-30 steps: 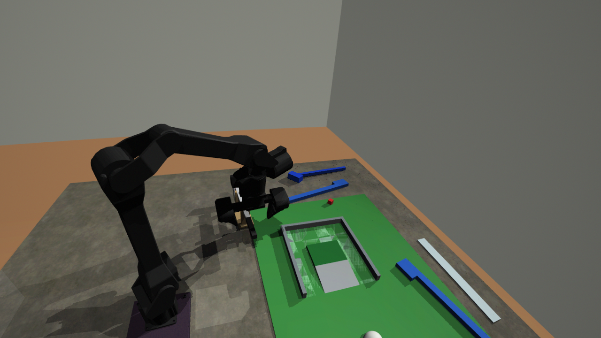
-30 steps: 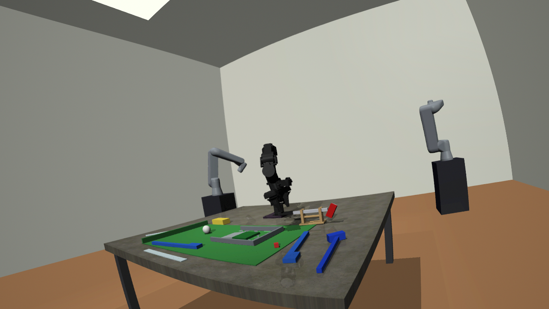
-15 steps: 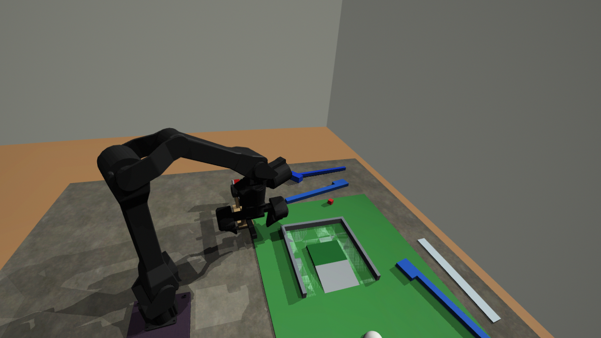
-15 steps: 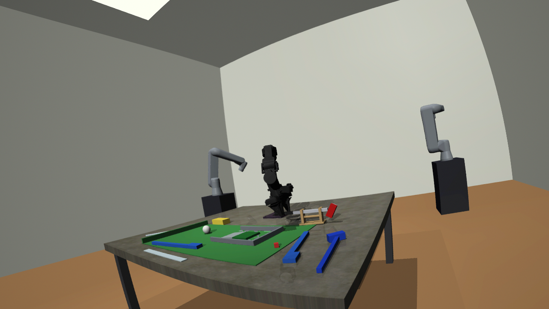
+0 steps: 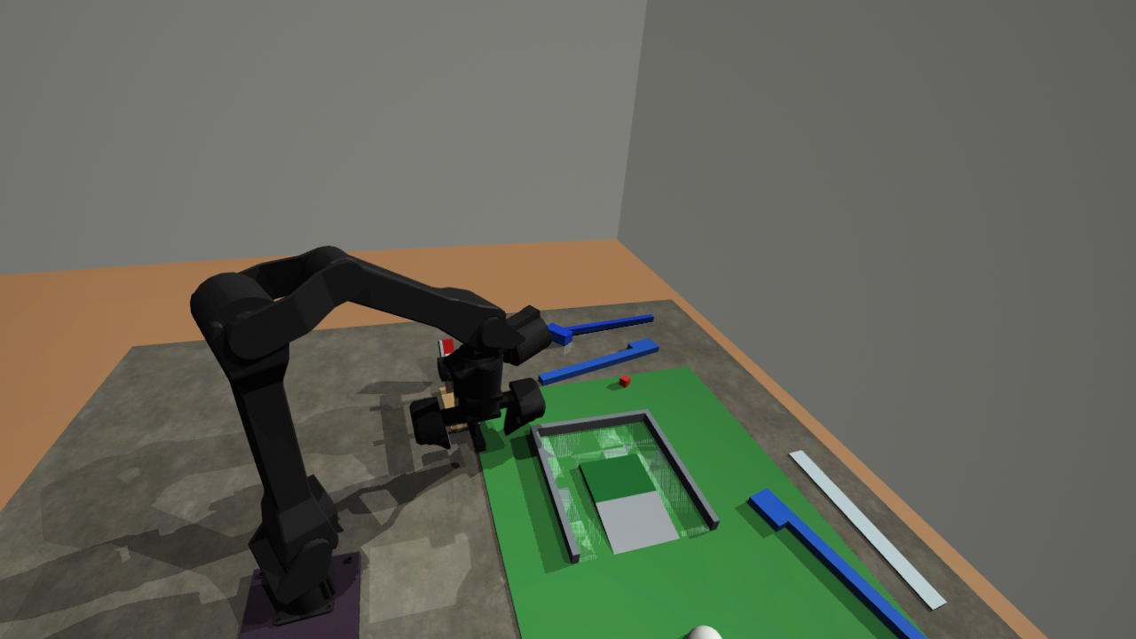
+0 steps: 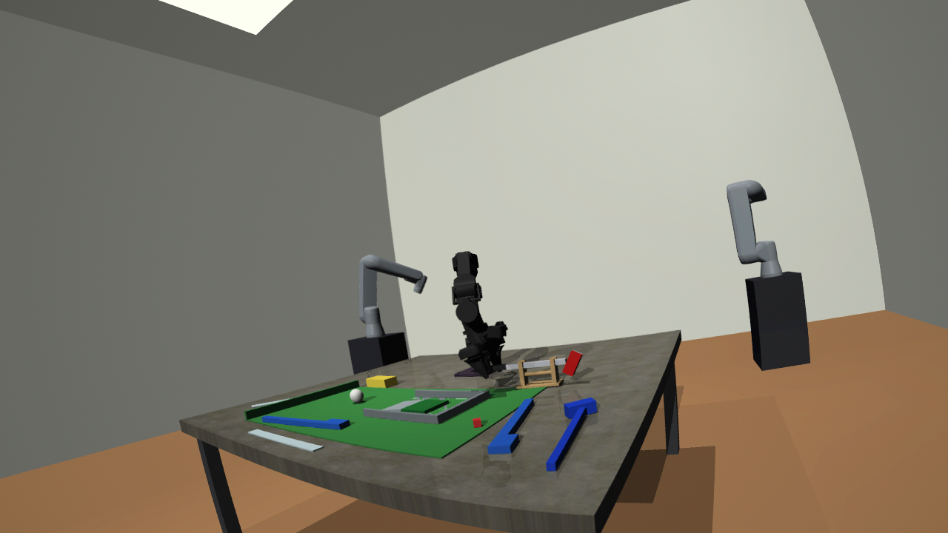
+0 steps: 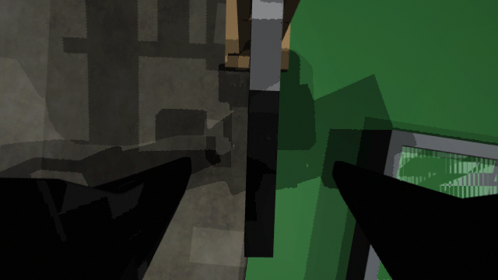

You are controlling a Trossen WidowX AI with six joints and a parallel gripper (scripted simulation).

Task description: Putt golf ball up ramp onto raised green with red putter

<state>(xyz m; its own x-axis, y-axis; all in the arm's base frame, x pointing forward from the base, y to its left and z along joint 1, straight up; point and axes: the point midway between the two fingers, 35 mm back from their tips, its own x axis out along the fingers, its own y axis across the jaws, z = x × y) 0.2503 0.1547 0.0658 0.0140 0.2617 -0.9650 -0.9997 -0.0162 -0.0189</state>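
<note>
Now: gripper tip 48 cm to the left of the yellow block, 7 cm past it and 3 cm above it. The rest, counted from my gripper tip: grey-walled frame (19 cm ahead, 9 cm to the right, 4 cm below); then wooden rack (13 cm to the left, 1 cm below, 1 cm behind); then red putter (11 cm to the left, 2 cm above, 1 cm behind).
</note>
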